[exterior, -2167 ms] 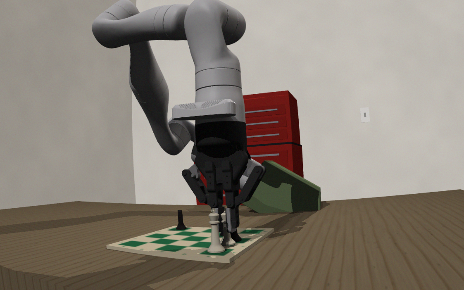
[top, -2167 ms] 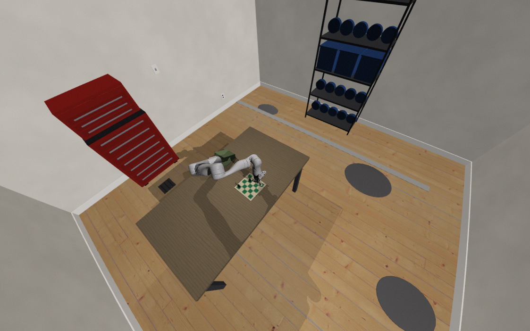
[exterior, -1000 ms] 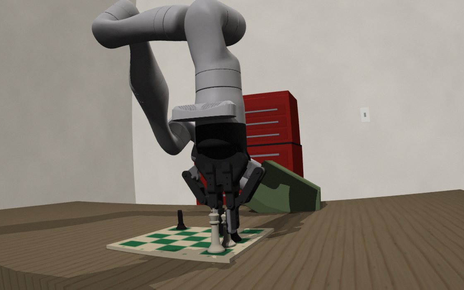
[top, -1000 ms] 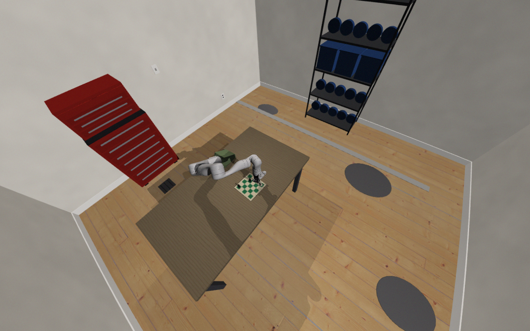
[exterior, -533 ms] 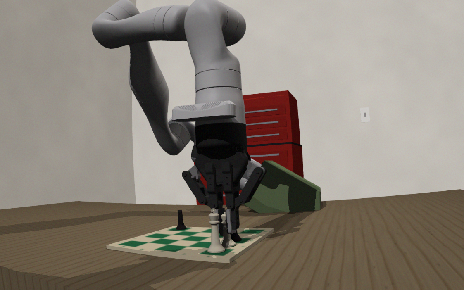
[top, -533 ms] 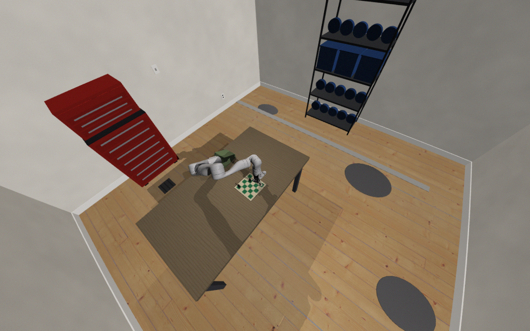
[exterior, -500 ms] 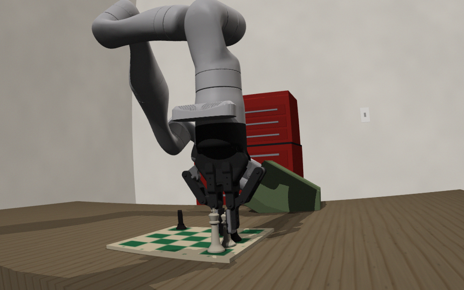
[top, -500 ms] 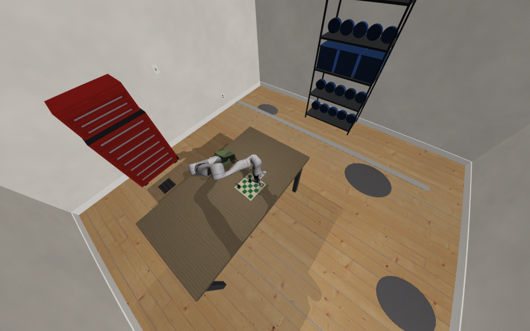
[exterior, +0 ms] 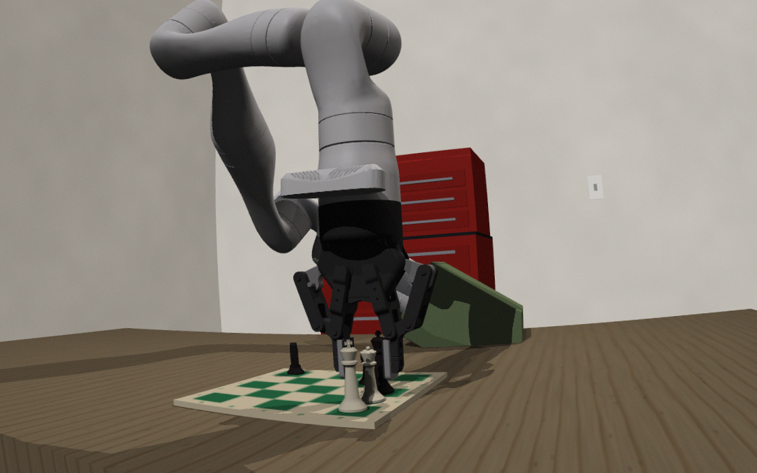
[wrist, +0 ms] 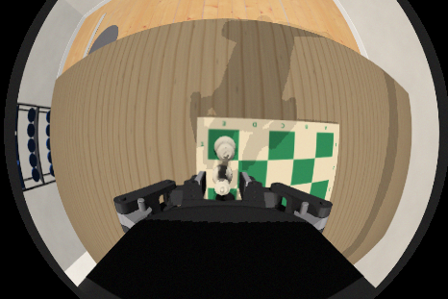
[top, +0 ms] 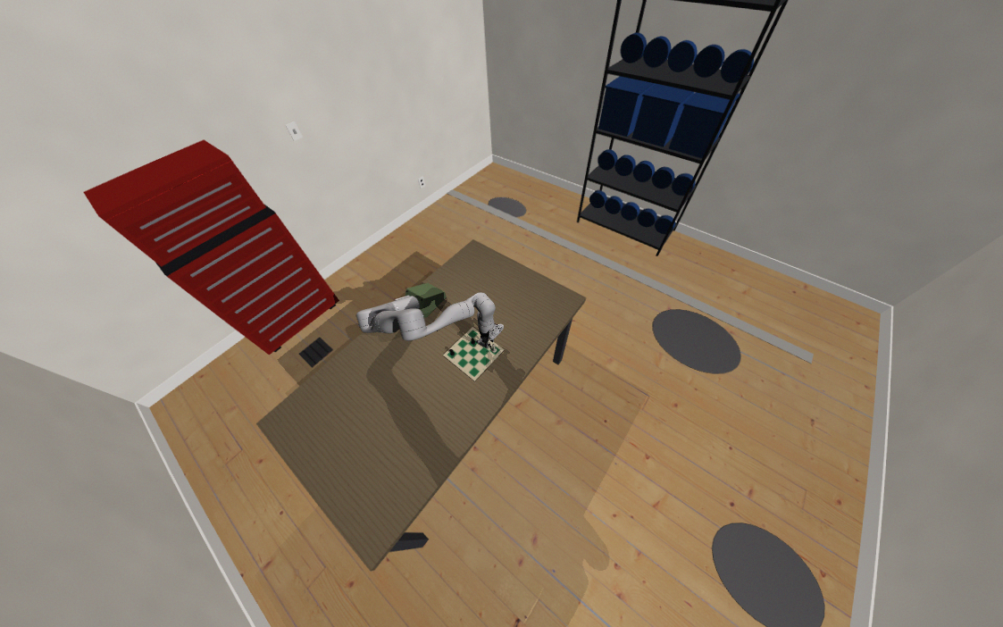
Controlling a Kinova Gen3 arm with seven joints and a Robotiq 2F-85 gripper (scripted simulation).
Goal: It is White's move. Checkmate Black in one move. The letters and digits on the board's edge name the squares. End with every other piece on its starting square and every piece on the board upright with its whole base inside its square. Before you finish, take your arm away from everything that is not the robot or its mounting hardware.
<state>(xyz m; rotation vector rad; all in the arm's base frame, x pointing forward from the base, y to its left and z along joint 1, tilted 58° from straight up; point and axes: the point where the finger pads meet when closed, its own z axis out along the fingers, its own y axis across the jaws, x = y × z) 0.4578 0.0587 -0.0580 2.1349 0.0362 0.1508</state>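
The white queen is 10 mm below my hand. The rest, counted from my hand: black king: 40 mm behind, 10 mm below; white king: 40 mm ahead, 10 mm below; black rook: 80 mm behind, 30 mm to the right, 20 mm below.
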